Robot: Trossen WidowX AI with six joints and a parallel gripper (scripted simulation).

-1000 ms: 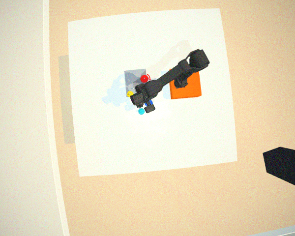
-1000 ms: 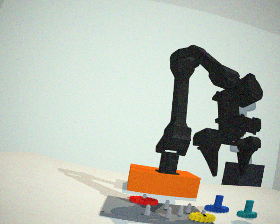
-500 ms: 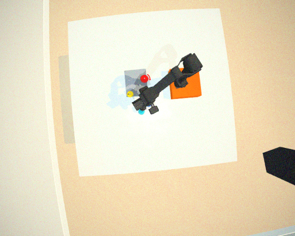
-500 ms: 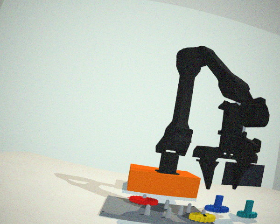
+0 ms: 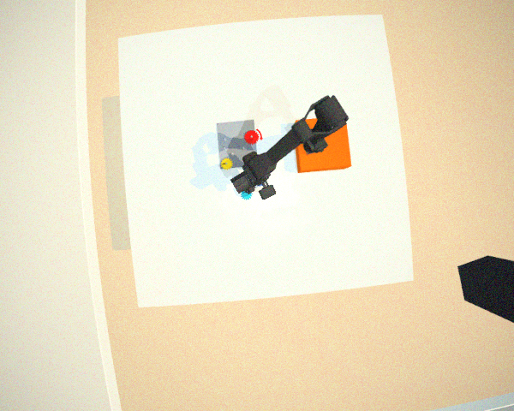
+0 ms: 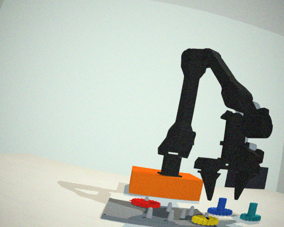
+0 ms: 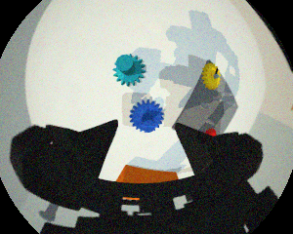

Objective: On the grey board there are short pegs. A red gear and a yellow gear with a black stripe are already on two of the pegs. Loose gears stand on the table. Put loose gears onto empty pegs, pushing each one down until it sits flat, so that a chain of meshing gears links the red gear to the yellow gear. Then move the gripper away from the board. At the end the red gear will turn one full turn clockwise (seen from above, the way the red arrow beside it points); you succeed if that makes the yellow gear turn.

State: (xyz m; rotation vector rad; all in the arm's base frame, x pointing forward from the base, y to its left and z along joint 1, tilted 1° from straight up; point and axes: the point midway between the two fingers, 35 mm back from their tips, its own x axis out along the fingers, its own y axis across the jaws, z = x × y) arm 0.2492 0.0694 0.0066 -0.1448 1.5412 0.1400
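Right now my gripper tip is 20 mm above the blue gear. From my gripper tip the other things lie so: red gear: 190 mm to the right, 20 mm below, 20 mm behind; yellow gear: 120 mm ahead, 100 mm to the right, 20 mm below; teal gear: 70 mm ahead, 50 mm to the left, 20 mm below.
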